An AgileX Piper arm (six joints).
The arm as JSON. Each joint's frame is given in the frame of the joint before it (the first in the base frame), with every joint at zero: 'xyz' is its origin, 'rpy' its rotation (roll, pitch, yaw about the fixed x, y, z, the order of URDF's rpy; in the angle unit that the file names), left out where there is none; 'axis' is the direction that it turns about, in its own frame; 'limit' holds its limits. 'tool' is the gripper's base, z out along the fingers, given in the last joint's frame.
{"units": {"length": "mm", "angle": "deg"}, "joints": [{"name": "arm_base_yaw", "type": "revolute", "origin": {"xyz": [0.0, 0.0, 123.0]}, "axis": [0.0, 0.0, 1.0], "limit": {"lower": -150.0, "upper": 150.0}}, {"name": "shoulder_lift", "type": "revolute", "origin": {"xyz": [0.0, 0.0, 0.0]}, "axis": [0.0, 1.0, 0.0], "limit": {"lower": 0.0, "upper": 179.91}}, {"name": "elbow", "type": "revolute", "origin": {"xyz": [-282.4, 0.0, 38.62]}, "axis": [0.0, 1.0, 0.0], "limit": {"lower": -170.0, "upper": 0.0}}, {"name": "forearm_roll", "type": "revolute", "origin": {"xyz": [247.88, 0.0, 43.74]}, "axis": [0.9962, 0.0, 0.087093], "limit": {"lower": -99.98, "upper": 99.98}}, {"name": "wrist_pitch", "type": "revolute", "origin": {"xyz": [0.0, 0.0, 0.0]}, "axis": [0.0, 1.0, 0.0], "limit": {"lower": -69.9, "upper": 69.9}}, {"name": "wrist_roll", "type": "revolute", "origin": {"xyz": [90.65, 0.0, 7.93]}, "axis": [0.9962, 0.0, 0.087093], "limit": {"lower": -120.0, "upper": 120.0}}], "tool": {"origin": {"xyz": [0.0, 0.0, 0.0], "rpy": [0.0, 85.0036, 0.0]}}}
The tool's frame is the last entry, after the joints.
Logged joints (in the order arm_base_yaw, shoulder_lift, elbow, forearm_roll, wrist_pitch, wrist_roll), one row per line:
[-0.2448, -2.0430, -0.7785, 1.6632, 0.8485, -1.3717]
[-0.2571, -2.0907, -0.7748, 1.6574, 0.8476, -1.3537]
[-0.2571, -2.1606, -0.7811, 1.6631, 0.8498, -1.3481]
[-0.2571, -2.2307, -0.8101, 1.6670, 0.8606, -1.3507]
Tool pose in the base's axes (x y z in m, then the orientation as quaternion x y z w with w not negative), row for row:
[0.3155, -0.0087, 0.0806, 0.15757, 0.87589, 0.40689, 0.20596]
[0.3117, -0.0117, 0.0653, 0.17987, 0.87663, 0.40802, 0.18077]
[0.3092, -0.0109, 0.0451, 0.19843, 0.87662, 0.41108, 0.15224]
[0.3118, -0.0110, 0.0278, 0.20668, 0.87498, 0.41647, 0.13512]
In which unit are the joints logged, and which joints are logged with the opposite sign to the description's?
The joints are logged in radians. Opposite sign: shoulder_lift.
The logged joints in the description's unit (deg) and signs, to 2 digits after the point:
[-14.03, 117.06, -44.60, 95.29, 48.62, -78.59]
[-14.73, 119.79, -44.39, 94.96, 48.56, -77.56]
[-14.73, 123.79, -44.75, 95.29, 48.69, -77.24]
[-14.73, 127.81, -46.42, 95.51, 49.31, -77.39]

